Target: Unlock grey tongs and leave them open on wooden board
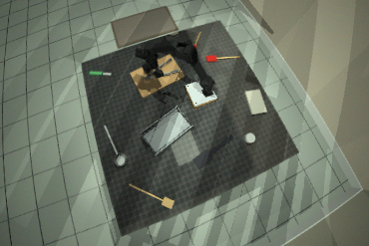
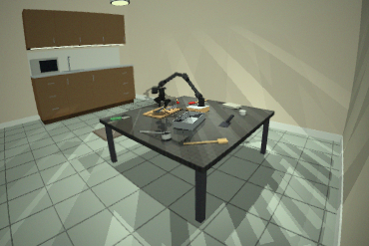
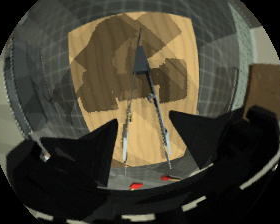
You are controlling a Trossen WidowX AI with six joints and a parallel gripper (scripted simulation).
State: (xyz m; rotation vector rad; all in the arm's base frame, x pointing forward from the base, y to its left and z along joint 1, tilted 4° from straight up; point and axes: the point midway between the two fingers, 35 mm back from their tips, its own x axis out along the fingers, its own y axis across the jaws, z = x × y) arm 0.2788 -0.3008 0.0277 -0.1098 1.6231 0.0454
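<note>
Now: the yellow lock piece 20 mm to the left of my gripper tip and 10 mm behind it. Also, from my gripper tip: wooden board (40 mm below); roasting tin (430 mm to the left, 90 mm ahead, 20 mm below); red spatula (530 mm behind, 60 mm to the left, 40 mm below).
</note>
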